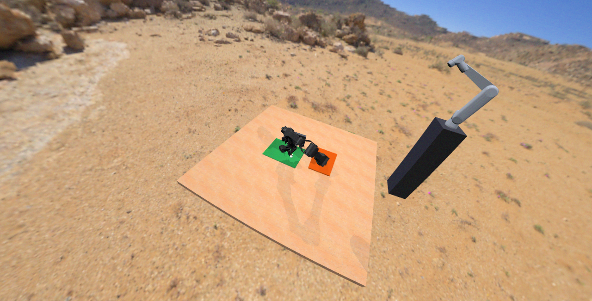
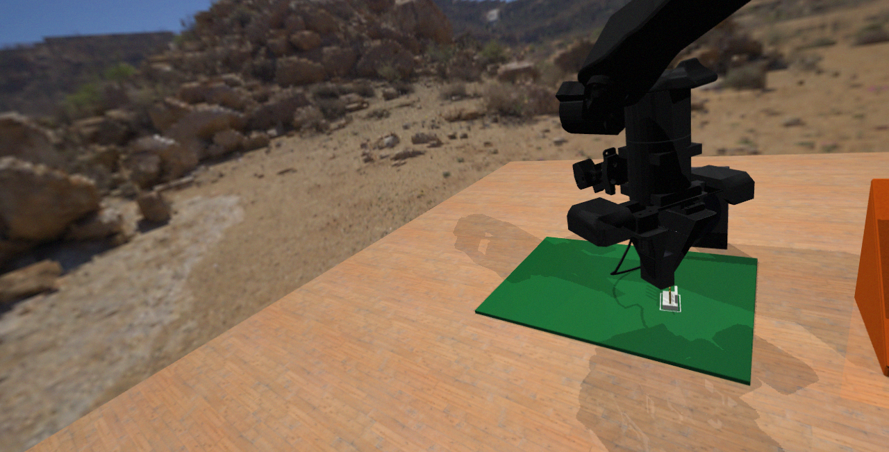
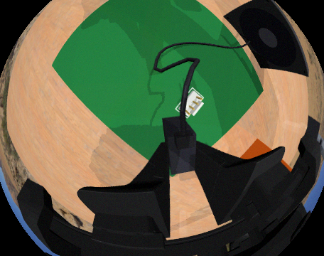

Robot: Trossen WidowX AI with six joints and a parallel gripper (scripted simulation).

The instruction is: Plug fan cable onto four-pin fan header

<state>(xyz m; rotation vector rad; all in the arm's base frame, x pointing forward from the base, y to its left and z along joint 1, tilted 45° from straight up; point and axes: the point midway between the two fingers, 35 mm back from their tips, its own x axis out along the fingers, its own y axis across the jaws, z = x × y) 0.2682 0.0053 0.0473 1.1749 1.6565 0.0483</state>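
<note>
Right now my gripper tip is 7 cm above the white four-pin header and 4 cm to the left of it. Round my gripper tip: black square fan: 21 cm to the right, 1 cm below; green board: 8 cm below, 6 cm to the right, 6 cm ahead; black plug: 1 cm above.
</note>
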